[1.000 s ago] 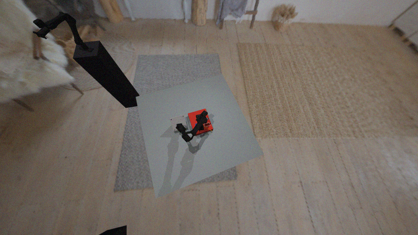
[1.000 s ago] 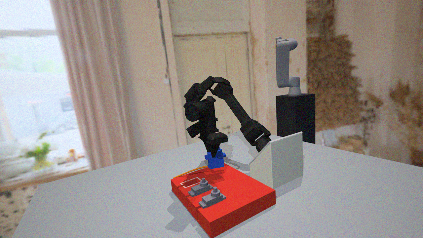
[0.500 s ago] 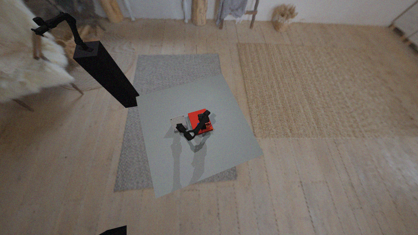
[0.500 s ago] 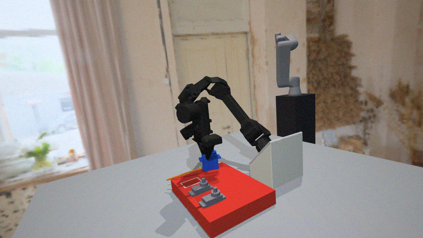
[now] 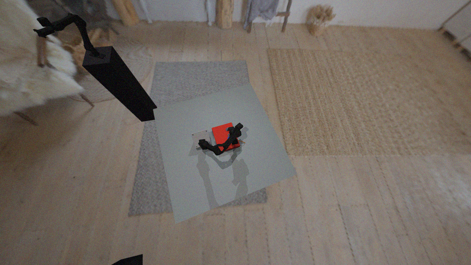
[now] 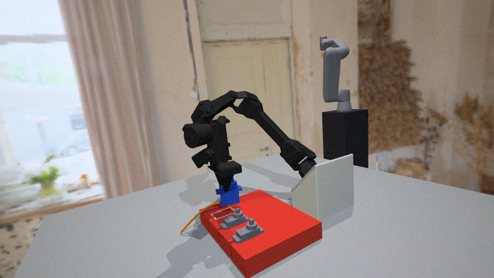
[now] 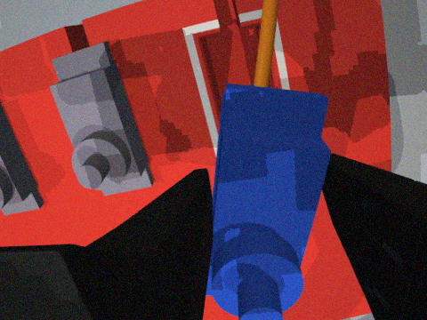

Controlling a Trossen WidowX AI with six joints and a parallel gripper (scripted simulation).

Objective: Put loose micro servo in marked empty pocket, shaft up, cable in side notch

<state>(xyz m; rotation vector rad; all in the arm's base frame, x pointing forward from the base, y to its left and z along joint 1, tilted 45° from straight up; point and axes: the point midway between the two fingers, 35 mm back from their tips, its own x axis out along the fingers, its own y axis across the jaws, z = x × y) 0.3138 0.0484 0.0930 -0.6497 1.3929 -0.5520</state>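
Right now the red deck is 110 mm behind my gripper tip, 60 mm to the left of it and 100 mm below it.
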